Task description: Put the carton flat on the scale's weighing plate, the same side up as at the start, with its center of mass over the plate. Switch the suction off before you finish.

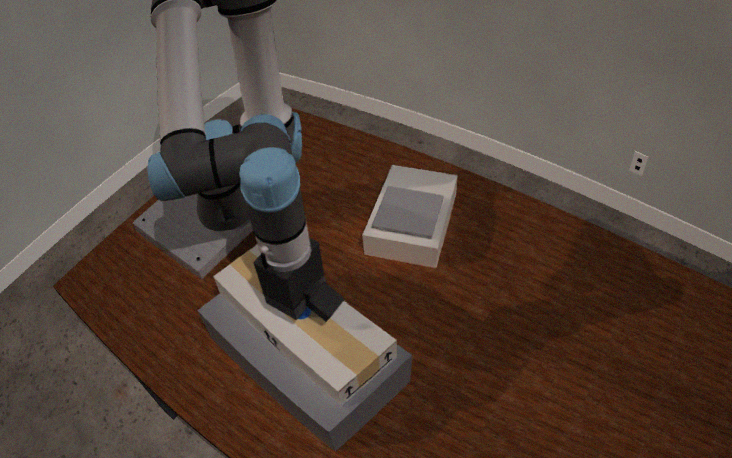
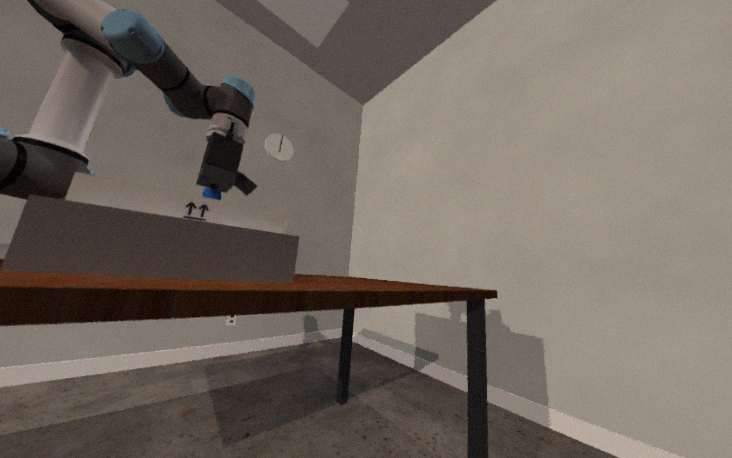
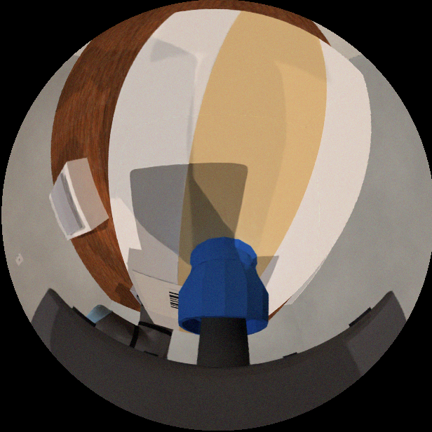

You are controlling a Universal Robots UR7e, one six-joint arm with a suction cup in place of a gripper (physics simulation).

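Where they show: arm's base, link origin: (image 1: 226, 208).
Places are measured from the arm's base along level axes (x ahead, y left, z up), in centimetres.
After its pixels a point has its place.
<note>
The carton (image 1: 334, 337) @(x 48.8, y -22.4, z 12.2 cm) (image 2: 242, 217) @(x 46.1, y -28.7, z 9.4 cm) (image 3: 260, 110) is a long white box with a tan tape band along its top. It lies flat on a grey block (image 1: 372, 399) @(x 57.7, y -25.9, z 4.0 cm) (image 2: 161, 248) @(x 34.8, y -31.8, z 1.3 cm), with the arrows on its sides pointing up. My gripper, a blue suction cup (image 1: 303, 313) (image 2: 211, 193) (image 3: 223, 250), is over the tape band near the middle of the carton's top, very close to it. Whether it touches cannot be told. The suction is off and the gripper holds nothing. The white scale (image 1: 399, 247) @(x 42.8, y 8.5, z 1.1 cm) (image 3: 94, 200) stands apart from the carton, its grey weighing plate (image 1: 410, 210) @(x 41.1, y 16.2, z 4.5 cm) (image 3: 66, 202) bare.
The arm's grey base plate (image 1: 178, 237) @(x -4.6, y -13.7, z -0.2 cm) lies beside the carton's far end. The brown wooden table (image 1: 539, 351) @(x 79.3, y 1.2, z -3.3 cm) (image 2: 404, 288) @(x 83.1, y -43.6, z -3.3 cm) carries the block and the scale. A label with a barcode (image 3: 173, 299) shows on the carton near the cup. Walls stand behind the table.
</note>
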